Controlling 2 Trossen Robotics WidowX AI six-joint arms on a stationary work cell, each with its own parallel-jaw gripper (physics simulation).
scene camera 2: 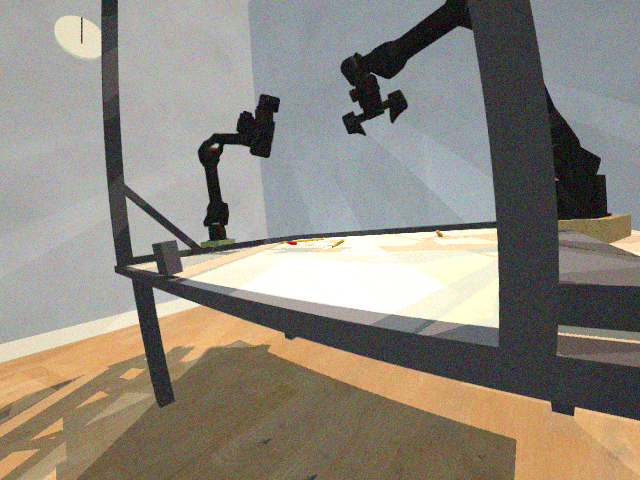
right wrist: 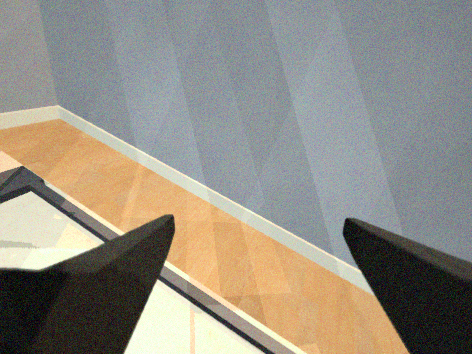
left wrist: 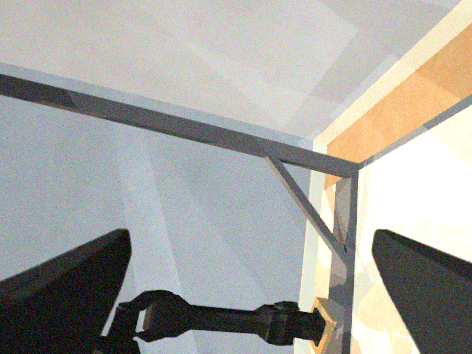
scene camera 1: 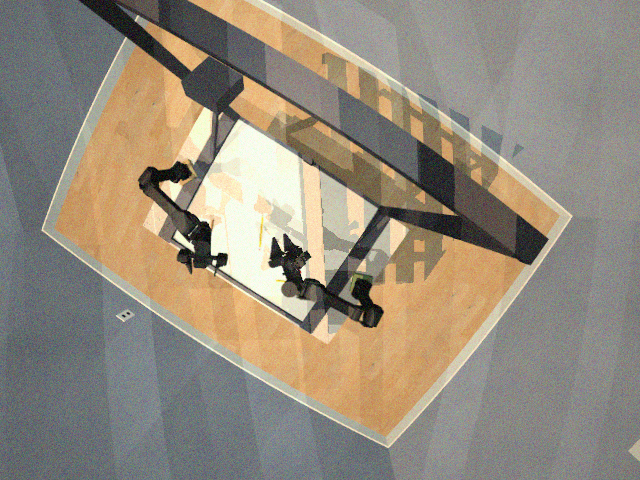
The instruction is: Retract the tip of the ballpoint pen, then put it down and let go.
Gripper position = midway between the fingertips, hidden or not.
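Left gripper (scene camera 2: 264,115), (left wrist: 252,241), (scene camera 1: 279,235): open, holding nothing. Right gripper (scene camera 2: 378,128), (right wrist: 258,224), (scene camera 1: 202,275): open, holding nothing. Dark overhead beam (scene camera 1: 285,77). Frame posts (scene camera 2: 513,87), (left wrist: 26,90), (scene camera 1: 452,226). Dark table frame (scene camera 1: 203,163).
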